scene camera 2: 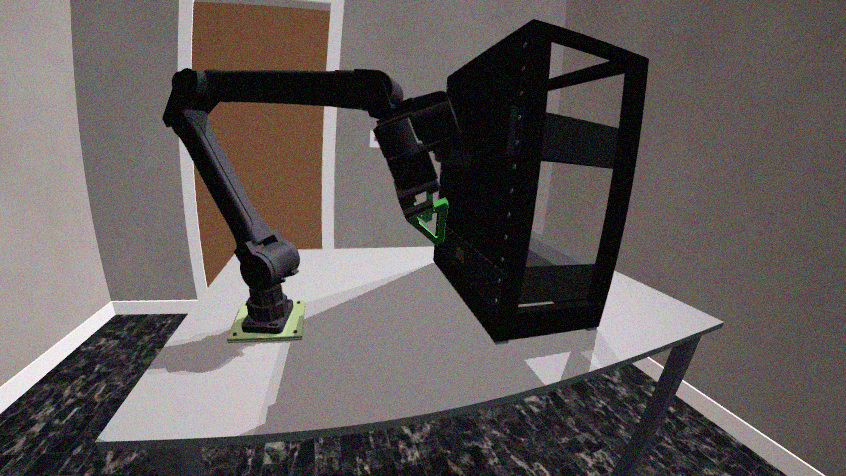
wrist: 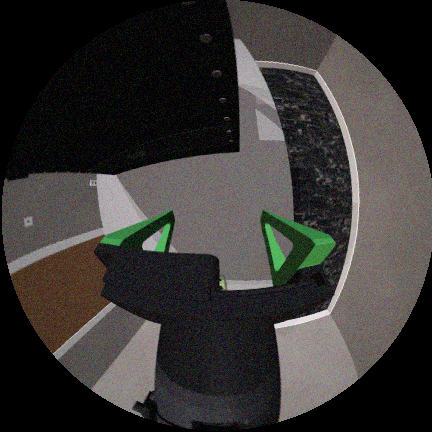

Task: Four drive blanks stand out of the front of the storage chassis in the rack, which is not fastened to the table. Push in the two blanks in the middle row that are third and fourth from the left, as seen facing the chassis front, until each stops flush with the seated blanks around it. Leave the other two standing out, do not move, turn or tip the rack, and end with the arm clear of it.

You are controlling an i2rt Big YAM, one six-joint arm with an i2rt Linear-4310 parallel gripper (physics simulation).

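Seen in the pictures: gripper, fingertip midpoint: (scene camera 2: pixel 433 231) (wrist: pixel 217 214); arm's base, link origin: (scene camera 2: pixel 269 317).
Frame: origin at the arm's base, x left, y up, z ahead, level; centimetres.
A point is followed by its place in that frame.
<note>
The black rack (scene camera 2: pixel 511 195) {z 47.4, x -6.9, y 29.6 cm} (wrist: pixel 125 90) {z 46.7, x 2.1, y 28.0 cm} stands upright on the table. Its front faces the arm and is so dark that the storage chassis and the drive blanks cannot be made out in either view. My gripper (scene camera 2: pixel 438 220) {z 33.4, x -6.9, y 22.2 cm} (wrist: pixel 217 214) {z 33.4, x -6.9, y 22.2 cm} has green fingers, is open and empty, and points steeply down in front of the rack's lower front. In the wrist view the fingers stand over the table, below the rack's bottom edge. The wrist housing above the gripper overlaps the rack front in the scene view; whether it touches cannot be told.
The arm's base plate (scene camera 2: pixel 236 332) {z -5.3, x -6.1, y -0.2 cm} is on the table (scene camera 2: pixel 195 408) {z -4.3, x -25.9, y -1.2 cm} to the left of the rack. The table's near edge runs in front of the rack. A brown door (scene camera 2: pixel 266 153) and grey walls stand behind.
</note>
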